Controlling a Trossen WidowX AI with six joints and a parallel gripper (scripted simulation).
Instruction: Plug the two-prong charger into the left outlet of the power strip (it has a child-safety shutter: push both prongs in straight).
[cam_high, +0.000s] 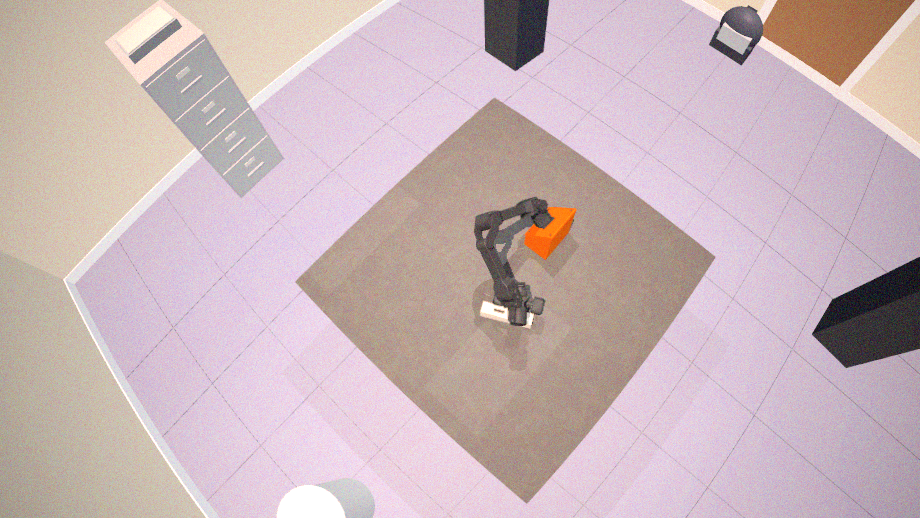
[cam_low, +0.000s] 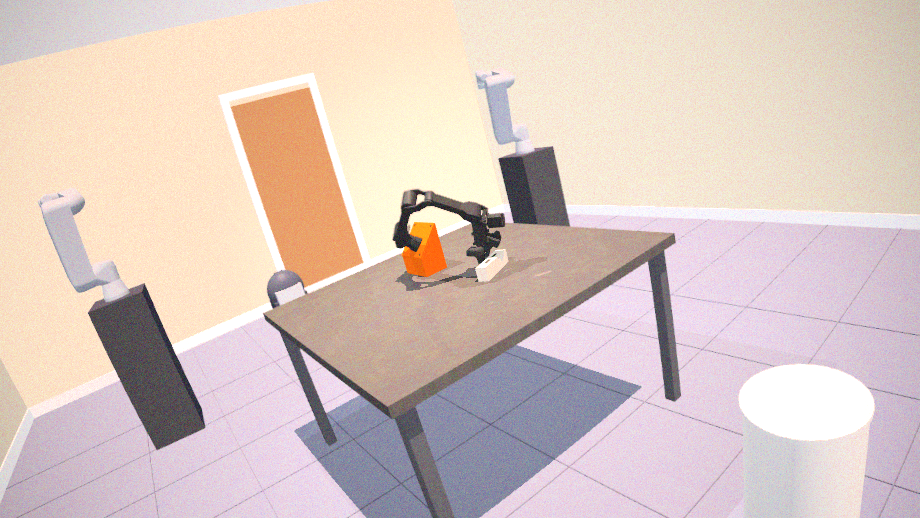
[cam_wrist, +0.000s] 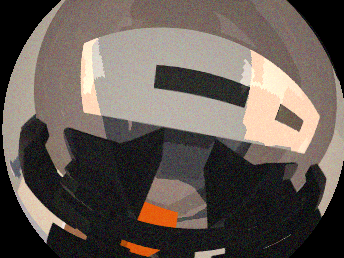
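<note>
Now: the charger 20 mm ahead of my gripper tip, 10 mm to the left of it and 10 mm above it.
</note>
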